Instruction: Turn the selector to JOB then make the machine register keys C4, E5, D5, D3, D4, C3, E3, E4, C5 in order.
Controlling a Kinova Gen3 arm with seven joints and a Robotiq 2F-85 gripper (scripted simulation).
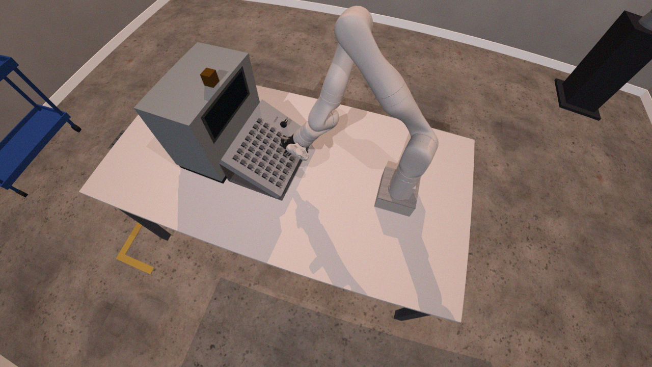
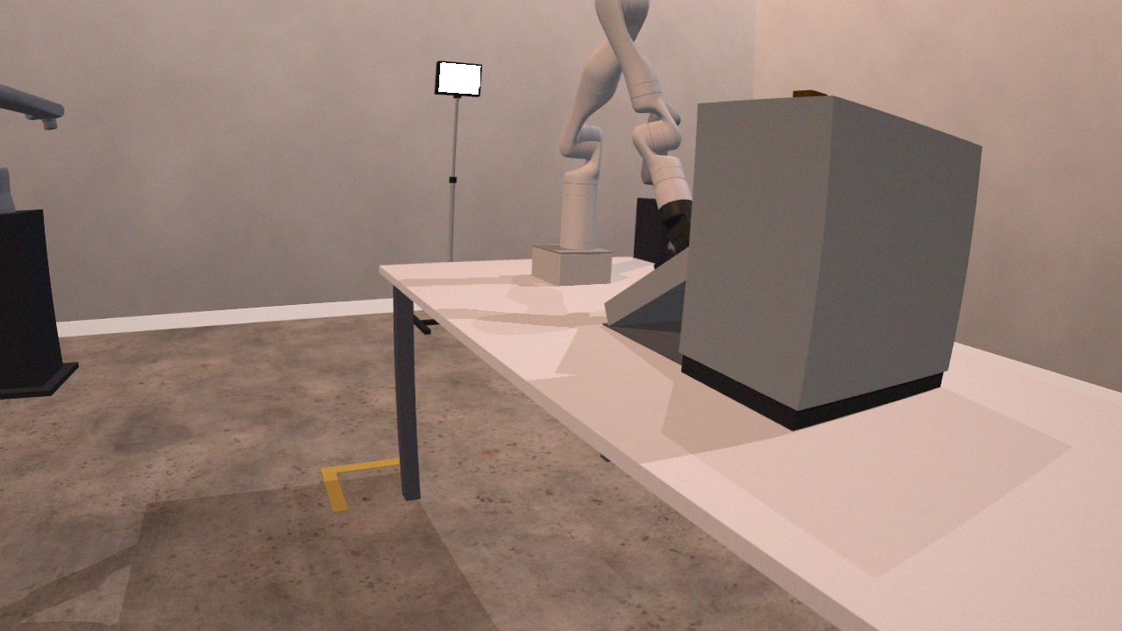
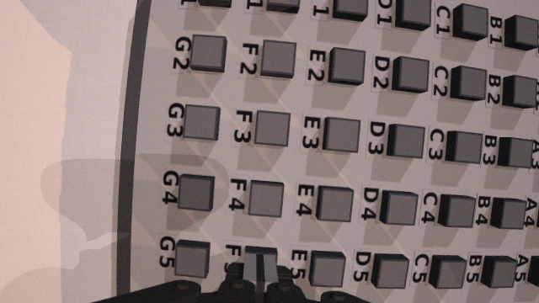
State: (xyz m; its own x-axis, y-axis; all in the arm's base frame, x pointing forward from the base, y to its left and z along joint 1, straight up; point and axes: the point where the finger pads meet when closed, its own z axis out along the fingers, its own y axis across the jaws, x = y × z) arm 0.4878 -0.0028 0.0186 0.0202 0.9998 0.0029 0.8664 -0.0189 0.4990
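Now: the key E5 5 cm ahead of my hand and 1 cm below it. From my hand the other things lie so: key D3: 8 cm ahead, 7 cm to the left, 1 cm above; key E3: 5 cm ahead, 7 cm to the left, 1 cm below; key D5: 8 cm ahead, 1 cm above.
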